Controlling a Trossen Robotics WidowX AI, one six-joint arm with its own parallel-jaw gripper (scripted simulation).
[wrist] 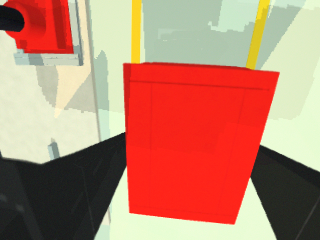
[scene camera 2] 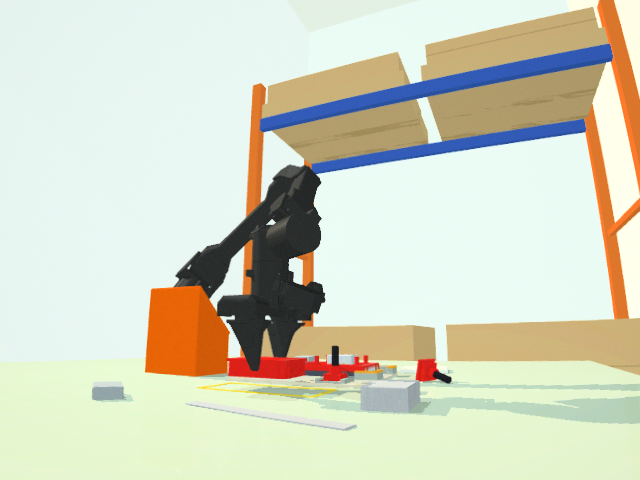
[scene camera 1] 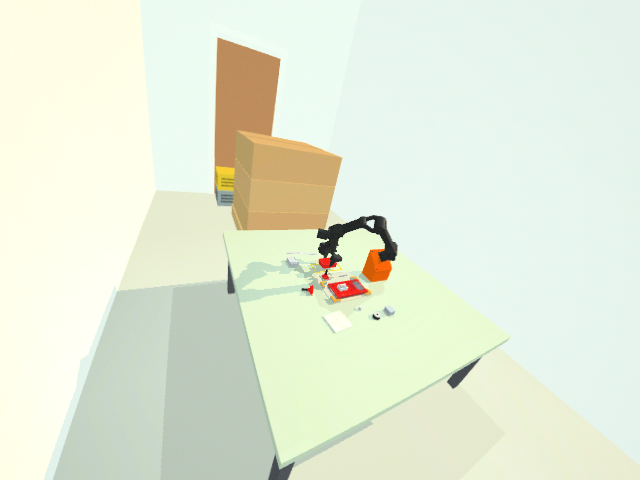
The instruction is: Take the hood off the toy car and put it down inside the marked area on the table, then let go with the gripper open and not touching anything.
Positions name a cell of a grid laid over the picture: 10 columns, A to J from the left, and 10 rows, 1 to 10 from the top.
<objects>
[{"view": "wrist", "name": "gripper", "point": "F6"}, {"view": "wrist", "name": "red hood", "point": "G6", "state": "held by the gripper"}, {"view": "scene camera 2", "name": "gripper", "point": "E8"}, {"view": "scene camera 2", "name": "red hood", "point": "E8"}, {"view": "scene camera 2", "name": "thin grey strip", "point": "D9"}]
</objects>
